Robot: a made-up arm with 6 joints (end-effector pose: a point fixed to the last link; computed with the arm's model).
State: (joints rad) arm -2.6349 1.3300 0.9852 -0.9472 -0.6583 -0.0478
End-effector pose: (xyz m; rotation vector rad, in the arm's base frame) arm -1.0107 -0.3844 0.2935 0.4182 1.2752 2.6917
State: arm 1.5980 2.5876 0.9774 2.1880 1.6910 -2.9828
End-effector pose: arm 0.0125 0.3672 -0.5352 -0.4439 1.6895 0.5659
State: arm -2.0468 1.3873 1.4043 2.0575 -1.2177 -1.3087
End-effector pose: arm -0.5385 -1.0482 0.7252 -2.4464 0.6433 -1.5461
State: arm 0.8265 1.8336 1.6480 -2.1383 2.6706 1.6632
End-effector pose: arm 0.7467 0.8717 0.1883 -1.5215 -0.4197 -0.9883
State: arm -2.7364 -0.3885 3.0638 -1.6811 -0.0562 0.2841
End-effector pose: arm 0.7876 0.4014 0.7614 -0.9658 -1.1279 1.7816
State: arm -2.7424 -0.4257 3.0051 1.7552 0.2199 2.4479
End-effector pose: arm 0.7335 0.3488 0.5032 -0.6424 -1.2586 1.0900
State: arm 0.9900 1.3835 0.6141 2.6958 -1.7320 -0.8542
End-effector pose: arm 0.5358 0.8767 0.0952 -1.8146 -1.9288 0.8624
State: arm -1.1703 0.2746 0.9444 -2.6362 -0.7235 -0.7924
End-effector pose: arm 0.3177 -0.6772 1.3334 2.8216 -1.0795 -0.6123
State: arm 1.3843 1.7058 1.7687 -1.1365 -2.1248 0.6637
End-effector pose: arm 0.3539 1.1487 0.4172 1.0898 0.9960 2.0944
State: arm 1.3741 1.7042 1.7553 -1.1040 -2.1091 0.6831
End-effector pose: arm 0.3697 1.1433 0.4103 1.0708 0.9660 2.0918
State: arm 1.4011 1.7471 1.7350 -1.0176 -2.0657 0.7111
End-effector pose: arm 0.3484 1.1423 0.3502 0.9778 0.9647 2.0902
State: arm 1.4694 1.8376 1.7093 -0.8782 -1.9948 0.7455
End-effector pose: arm 0.2841 1.1367 0.2380 0.7987 0.9915 2.1075
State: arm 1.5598 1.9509 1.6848 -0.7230 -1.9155 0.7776
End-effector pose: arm 0.1968 1.1136 0.1088 0.5724 1.0292 2.1547
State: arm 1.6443 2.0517 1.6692 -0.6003 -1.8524 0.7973
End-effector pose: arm 0.1171 1.0783 0.0036 0.3705 1.0632 2.2123
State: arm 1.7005 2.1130 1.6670 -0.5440 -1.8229 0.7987
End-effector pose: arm 0.0651 1.0515 -0.0544 0.2565 1.0907 2.2464
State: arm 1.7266 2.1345 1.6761 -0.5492 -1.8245 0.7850
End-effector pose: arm 0.0387 1.0434 -0.0704 0.2335 1.1153 2.2476
